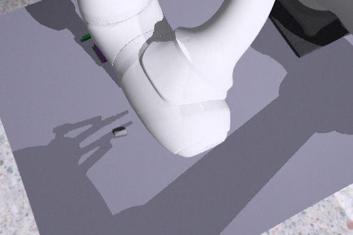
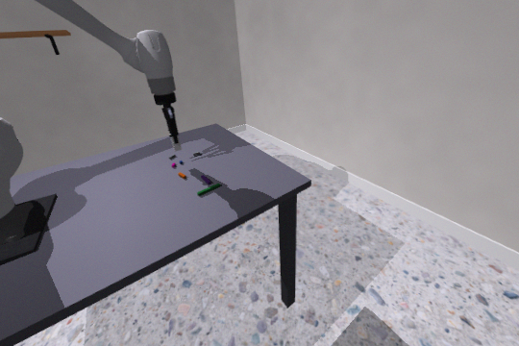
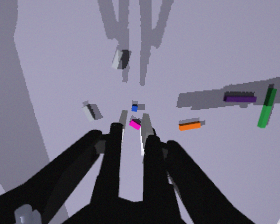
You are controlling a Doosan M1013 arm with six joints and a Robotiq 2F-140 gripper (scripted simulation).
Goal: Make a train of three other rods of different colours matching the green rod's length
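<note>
Right now the blue rod is 10 cm below my hand. Round my hand: magenta rod: 3 cm behind, 10 cm below; then orange rod: 3 cm behind, 11 cm to the right, 10 cm below; then purple rod: 2 cm ahead, 20 cm to the right, 10 cm below.
</note>
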